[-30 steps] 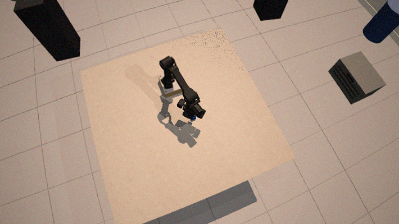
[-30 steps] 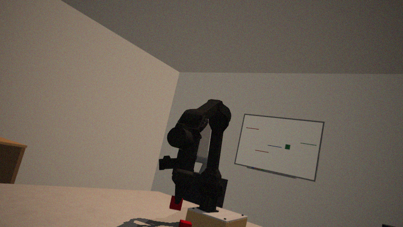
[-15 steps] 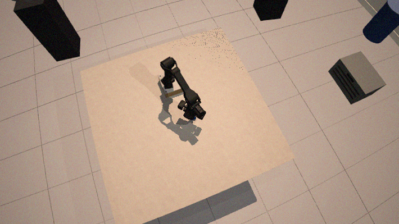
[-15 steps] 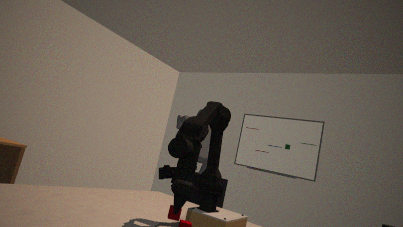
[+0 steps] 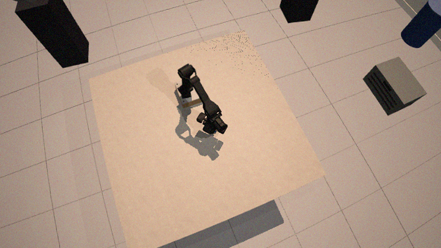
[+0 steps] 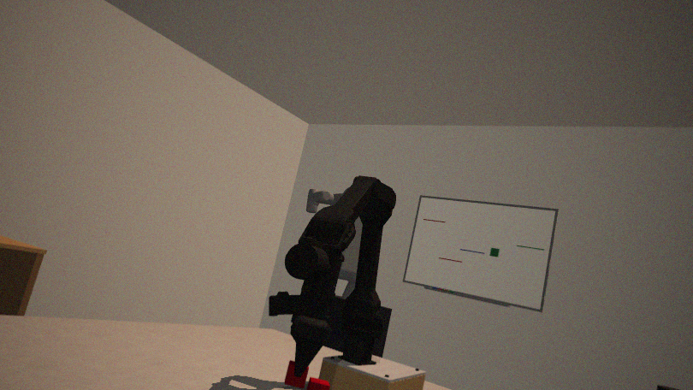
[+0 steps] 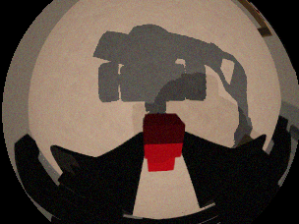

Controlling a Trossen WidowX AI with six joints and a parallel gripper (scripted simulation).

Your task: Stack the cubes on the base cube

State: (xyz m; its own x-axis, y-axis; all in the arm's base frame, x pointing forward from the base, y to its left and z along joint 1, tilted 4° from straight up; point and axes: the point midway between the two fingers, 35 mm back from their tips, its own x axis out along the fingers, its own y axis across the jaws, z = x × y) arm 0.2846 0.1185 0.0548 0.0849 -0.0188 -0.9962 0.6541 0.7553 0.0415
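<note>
The blue cube lies 2 cm behind my gripper tip, 1 cm to the left of it and 5 cm below it. The rest, counted from my gripper tip: red cube right at my gripper tip.
</note>
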